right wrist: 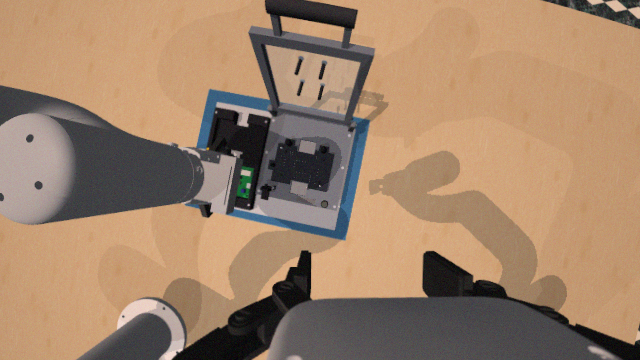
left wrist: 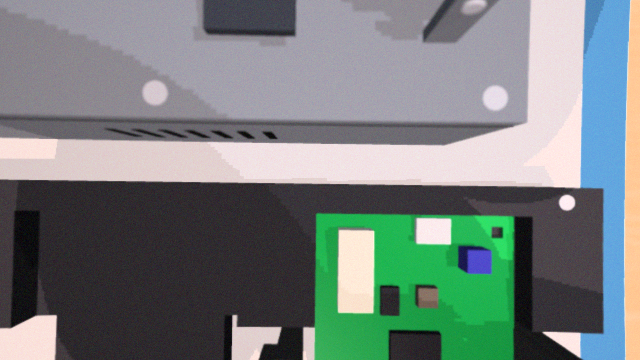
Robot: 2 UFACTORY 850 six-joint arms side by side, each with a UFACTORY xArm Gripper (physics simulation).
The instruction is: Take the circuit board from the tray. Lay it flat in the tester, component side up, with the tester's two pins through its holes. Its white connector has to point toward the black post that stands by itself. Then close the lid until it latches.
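Observation:
The green circuit board (left wrist: 350, 335) (right wrist: 243, 186) lies component side up at one end of the black tray (left wrist: 150, 250) (right wrist: 259, 137). Its long cream-white connector (left wrist: 356, 272) is near the board's left edge in the left wrist view. My left gripper (left wrist: 409, 340) is open, its fingers low on either side of the board, with a narrow gap at the left finger; the fingertips are partly cut off. The grey tester (left wrist: 350, 75) (right wrist: 345, 150) has a dark nest (right wrist: 302, 169) and a lone black post (right wrist: 272, 164) on its tray side. Its lid (right wrist: 362, 85) stands open. My right gripper (right wrist: 366, 270) is open and empty.
The tray and tester stand side by side on a blue-edged mat (left wrist: 602, 125) (right wrist: 349, 200). A small black latch part (right wrist: 266, 191) is at the tester's near left. The lid's black handle (right wrist: 311, 13) rises at the back. The left arm (right wrist: 125, 167) reaches in from the left.

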